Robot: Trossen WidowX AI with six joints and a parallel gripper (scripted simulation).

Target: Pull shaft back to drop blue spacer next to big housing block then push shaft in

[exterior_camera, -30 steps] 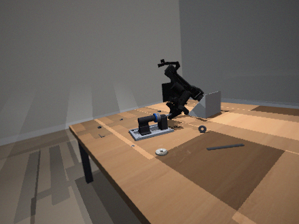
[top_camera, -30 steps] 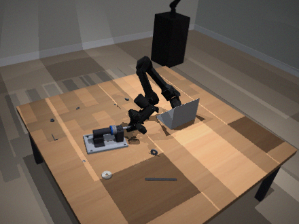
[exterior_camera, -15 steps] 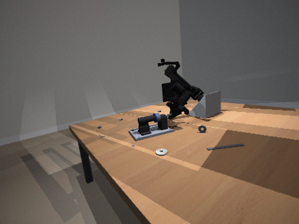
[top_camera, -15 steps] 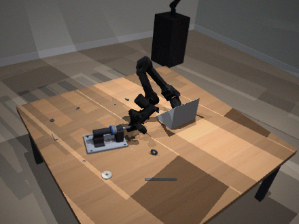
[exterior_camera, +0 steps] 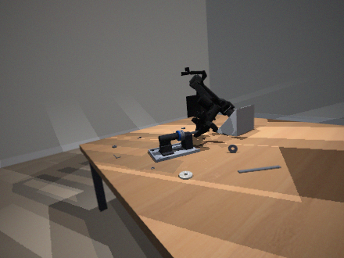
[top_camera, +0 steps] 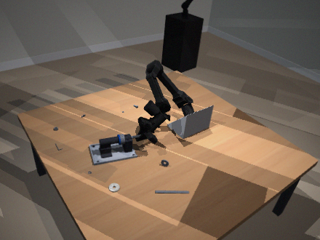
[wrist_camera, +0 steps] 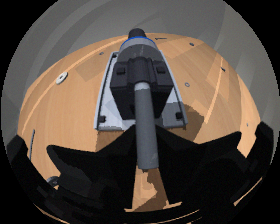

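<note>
Now: gripper tip 30 mm short of the shaft, 10 mm to the left of it and 30 mm below it. Also, from my gripper tip: blue spacer: 90 mm ahead, 40 mm to the right, 20 mm above; then grey piece: 80 mm ahead, 30 mm to the right, 20 mm above; then dark flat bar: 60 mm ahead, 350 mm to the left, 50 mm below.
</note>
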